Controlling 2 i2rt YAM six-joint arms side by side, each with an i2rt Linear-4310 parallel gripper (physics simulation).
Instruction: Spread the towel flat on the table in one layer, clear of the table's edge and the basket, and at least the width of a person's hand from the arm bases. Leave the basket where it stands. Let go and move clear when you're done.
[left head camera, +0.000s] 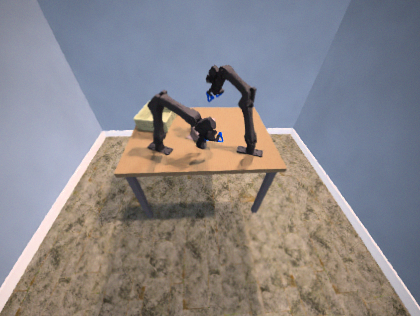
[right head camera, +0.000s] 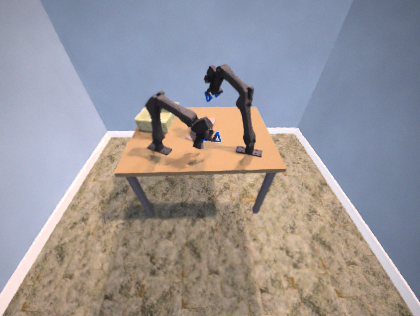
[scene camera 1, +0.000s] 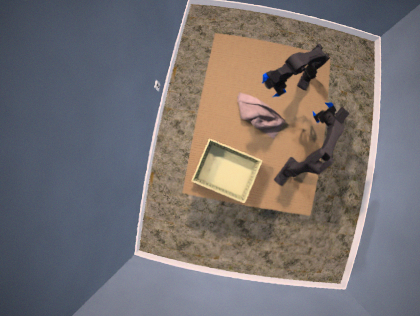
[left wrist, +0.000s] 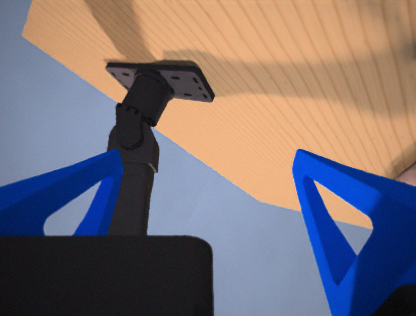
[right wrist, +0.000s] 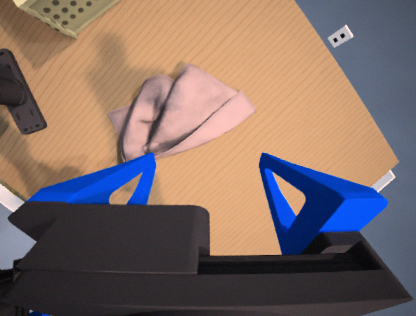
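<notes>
A pink towel (right head camera: 212, 121) (scene camera 1: 251, 108) (right wrist: 192, 105) lies bunched and folded over itself in the middle of the table (scene camera 1: 232, 60). A sliver of the towel (left wrist: 409, 175) shows at the right edge of the left wrist view. My left gripper (left head camera: 214, 139) (right head camera: 210, 139) (scene camera 1: 321, 109) (left wrist: 207, 159) is open and empty, above the table apart from the towel. My right gripper (left head camera: 214, 96) (right head camera: 213, 96) (scene camera 1: 272, 86) (right wrist: 207, 158) is open and empty, high above the table. The left arm partly hides the towel in both head views.
A pale yellow-green basket (left head camera: 145, 122) (right head camera: 146, 122) (scene camera 1: 227, 171) (right wrist: 56, 11) stands at the table's back left in the head views. The left arm base (left head camera: 160, 149) (right wrist: 30, 112) and the right arm base (left head camera: 250, 151) (left wrist: 185, 82) stand near the front edge.
</notes>
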